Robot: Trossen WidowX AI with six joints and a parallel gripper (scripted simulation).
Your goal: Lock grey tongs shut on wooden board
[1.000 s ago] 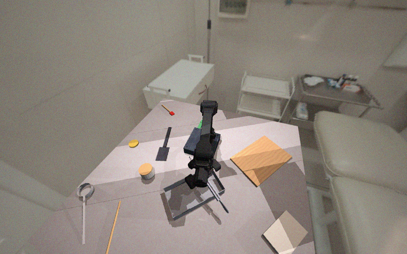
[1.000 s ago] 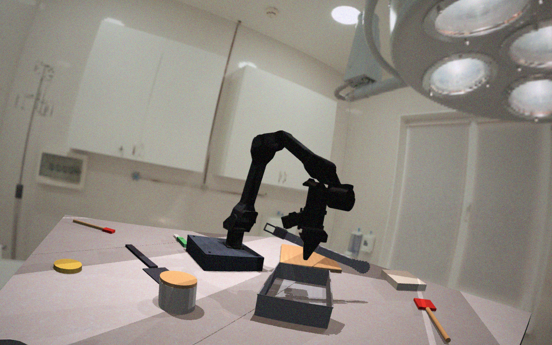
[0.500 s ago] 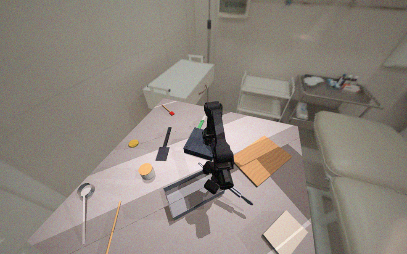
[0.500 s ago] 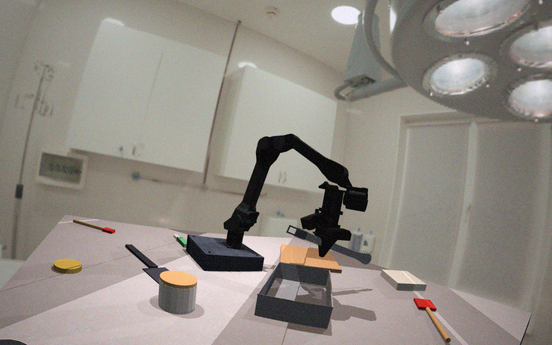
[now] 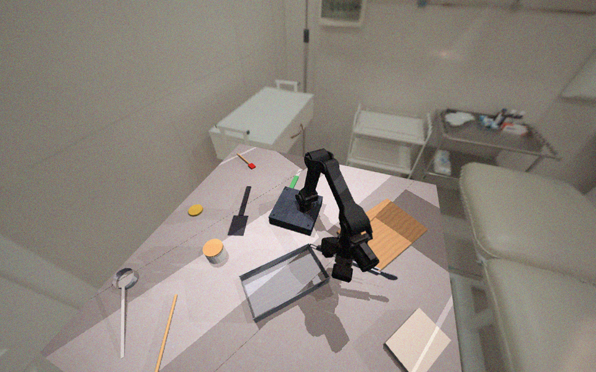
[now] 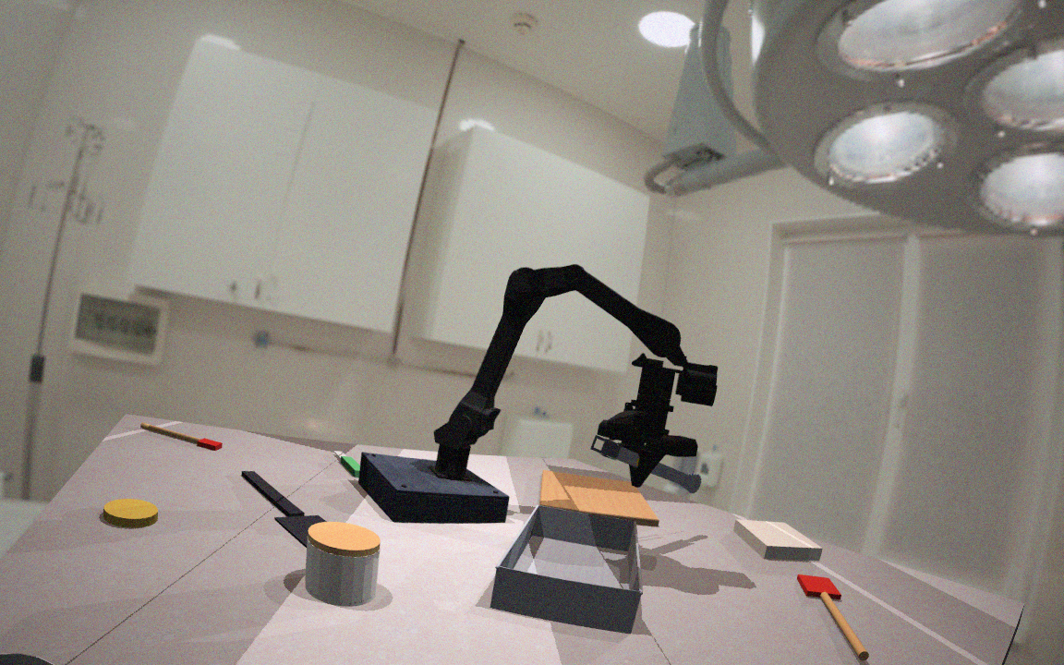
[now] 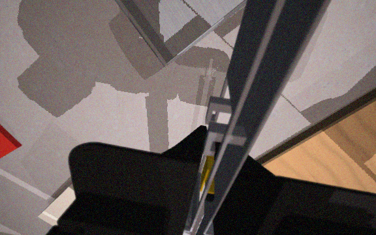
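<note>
Right now my gripper tip is 280 mm past the wooden board, 120 mm to the right of it and 100 mm above it. Round my gripper tip: red-headed spatula: 350 mm ahead, 120 mm to the left, 100 mm below; roasting tin: 120 mm ahead, 180 mm to the right, 80 mm below; beige block: 110 mm ahead, 300 mm to the left, 90 mm below.
</note>
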